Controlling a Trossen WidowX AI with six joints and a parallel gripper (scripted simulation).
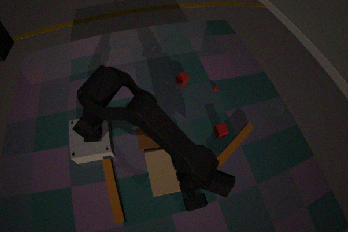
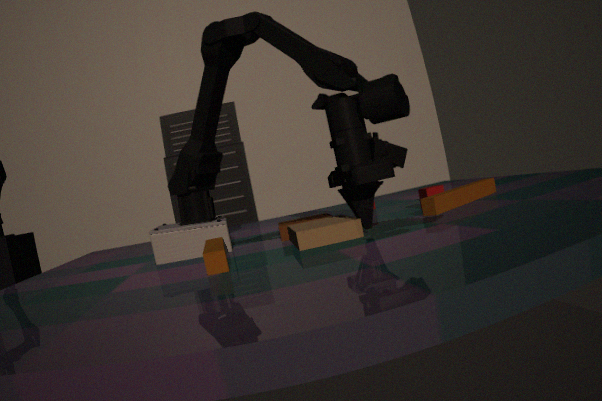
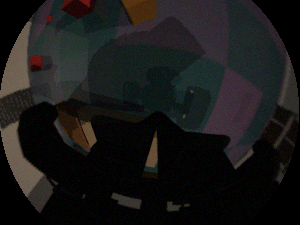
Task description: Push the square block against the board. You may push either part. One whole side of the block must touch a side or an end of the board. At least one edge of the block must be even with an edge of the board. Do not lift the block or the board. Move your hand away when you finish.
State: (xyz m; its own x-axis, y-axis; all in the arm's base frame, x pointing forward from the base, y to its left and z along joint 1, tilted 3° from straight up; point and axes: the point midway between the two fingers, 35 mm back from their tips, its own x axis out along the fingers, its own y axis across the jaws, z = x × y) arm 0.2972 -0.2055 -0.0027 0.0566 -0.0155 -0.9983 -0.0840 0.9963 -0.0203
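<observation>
Right now the tan board is 7 cm behind my gripper tip, 5 cm to the left of it and 1 cm above it. From my gripper tip the other things lie so: brown square block: 19 cm to the left, 9 cm behind, 1 cm above.
</observation>
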